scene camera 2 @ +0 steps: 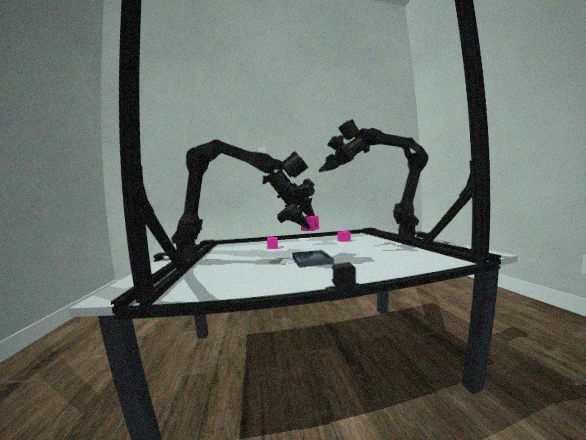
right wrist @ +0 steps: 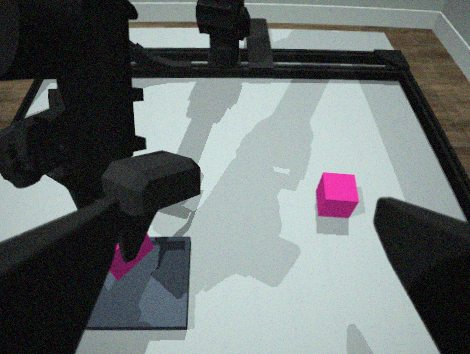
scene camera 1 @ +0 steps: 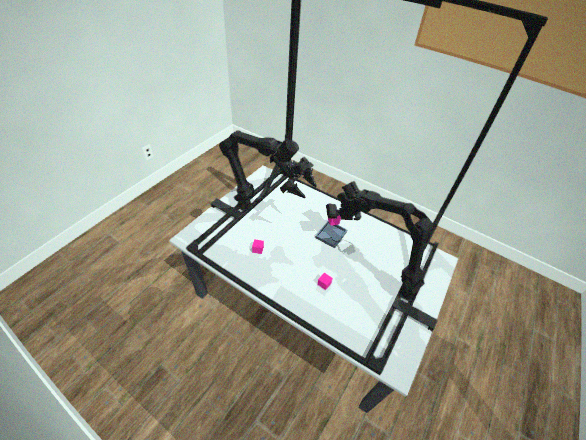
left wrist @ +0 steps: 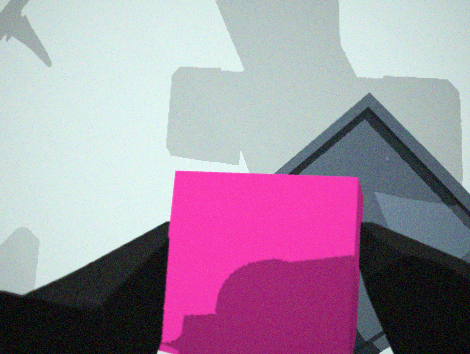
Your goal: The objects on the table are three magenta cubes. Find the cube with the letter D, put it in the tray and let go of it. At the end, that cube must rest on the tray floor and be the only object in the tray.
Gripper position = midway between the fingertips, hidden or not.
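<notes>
My right gripper point(scene camera 1: 310, 192) is open and holds nothing; I find it again in scene camera 2 point(scene camera 2: 322, 169), and in the right wrist view point(right wrist: 250, 211) too. Then there is my left gripper point(scene camera 2: 312, 224), which I can also see in the left wrist view point(left wrist: 268, 236) and in the right wrist view point(right wrist: 112, 248). A dark tray point(left wrist: 405, 189) is here as well.
</notes>
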